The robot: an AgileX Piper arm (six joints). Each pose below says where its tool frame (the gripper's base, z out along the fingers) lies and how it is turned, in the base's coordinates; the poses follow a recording.
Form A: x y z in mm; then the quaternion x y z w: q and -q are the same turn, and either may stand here.
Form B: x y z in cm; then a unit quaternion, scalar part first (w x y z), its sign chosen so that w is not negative. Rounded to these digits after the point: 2 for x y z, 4 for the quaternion.
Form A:
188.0, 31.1, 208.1, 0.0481, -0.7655, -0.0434, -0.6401
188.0, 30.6, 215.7, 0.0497, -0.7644, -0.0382, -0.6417
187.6, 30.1, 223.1, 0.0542, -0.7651, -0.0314, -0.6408
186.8, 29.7, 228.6, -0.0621, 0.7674, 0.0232, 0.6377
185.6, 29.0, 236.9, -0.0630, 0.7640, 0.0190, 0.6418
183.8, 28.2, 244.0, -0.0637, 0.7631, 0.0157, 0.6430
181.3, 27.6, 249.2, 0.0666, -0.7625, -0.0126, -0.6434
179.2, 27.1, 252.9, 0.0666, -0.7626, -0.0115, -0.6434
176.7, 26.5, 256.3, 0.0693, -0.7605, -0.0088, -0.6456
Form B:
18.80, 3.11, 20.81, 0.6401, -0.0481, 0.7655, 0.0434
18.80, 3.06, 21.57, 0.6417, -0.0497, 0.7644, 0.0382
18.76, 3.01, 22.31, 0.6408, -0.0542, 0.7651, 0.0314
18.68, 2.97, 22.86, 0.6377, -0.0621, 0.7674, 0.0232
18.56, 2.90, 23.69, 0.6418, -0.0630, 0.7640, 0.0190
18.38, 2.82, 24.40, 0.6430, -0.0637, 0.7631, 0.0157
18.13, 2.76, 24.92, 0.6434, -0.0666, 0.7625, 0.0126
17.92, 2.71, 25.29, 0.6434, -0.0666, 0.7626, 0.0115
17.67, 2.65, 25.63, 0.6456, -0.0693, 0.7605, 0.0088

